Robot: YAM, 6 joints.
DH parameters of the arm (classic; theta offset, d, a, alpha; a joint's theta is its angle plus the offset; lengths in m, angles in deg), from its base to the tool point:
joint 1: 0 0.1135 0.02 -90
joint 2: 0 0 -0.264 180
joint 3: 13.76 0 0.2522 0
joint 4: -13.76 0 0.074 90
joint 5: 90 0 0 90
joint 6: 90 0.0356 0 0
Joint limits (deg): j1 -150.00..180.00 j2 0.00..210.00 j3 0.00..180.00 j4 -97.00..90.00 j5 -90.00..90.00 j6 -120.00..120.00
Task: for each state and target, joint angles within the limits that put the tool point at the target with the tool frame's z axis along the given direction. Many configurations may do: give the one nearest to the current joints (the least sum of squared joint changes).
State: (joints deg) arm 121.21 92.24 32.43 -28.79 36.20 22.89
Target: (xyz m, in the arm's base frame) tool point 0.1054 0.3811 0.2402 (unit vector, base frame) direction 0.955 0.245 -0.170
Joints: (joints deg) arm 79.14 102.65 66.24 14.39 63.04 22.89
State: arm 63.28 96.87 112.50 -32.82 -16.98 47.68
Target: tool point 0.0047 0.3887 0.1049 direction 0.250 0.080 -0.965
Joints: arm 90.62 122.13 78.90 -42.20 14.53 47.68
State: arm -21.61 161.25 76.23 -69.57 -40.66 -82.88
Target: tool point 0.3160 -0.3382 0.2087 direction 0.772 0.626 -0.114
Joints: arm -51.33 137.20 122.02 -77.99 -83.45 -82.88
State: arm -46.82 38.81 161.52 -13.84 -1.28 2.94
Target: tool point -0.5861 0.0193 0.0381 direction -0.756 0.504 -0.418
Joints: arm -0.14 1.06 174.05 35.91 -30.14 2.94
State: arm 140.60 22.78 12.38 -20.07 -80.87 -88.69
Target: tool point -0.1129 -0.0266 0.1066 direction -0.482 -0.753 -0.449
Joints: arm 179.88 37.57 0.11 -5.60 -48.91 -88.69
